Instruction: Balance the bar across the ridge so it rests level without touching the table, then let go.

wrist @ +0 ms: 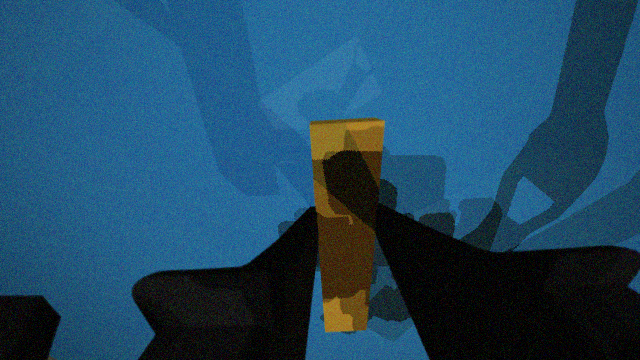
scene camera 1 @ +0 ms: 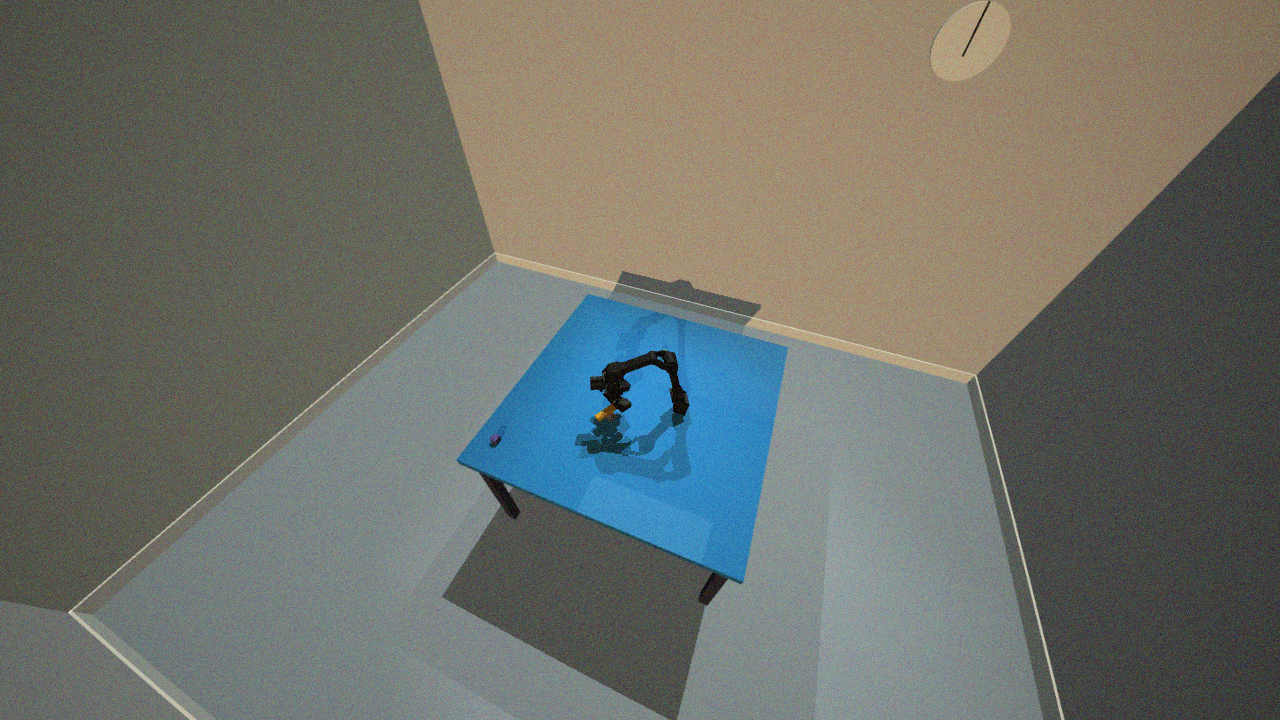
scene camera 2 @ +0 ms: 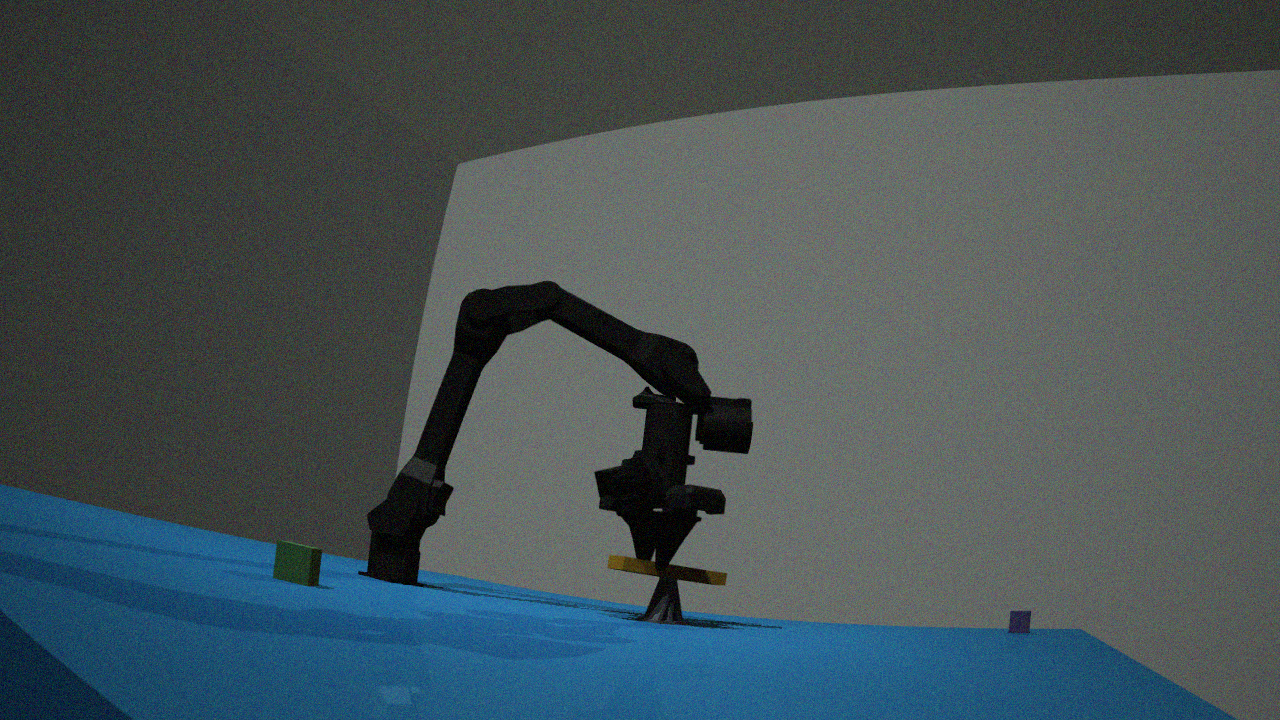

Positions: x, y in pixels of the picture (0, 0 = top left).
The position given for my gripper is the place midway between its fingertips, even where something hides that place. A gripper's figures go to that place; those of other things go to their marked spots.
My gripper [scene camera 2: 651, 569]: 100 cm from the lens. A green cube [scene camera 2: 296, 563] is 68 cm from the lens.
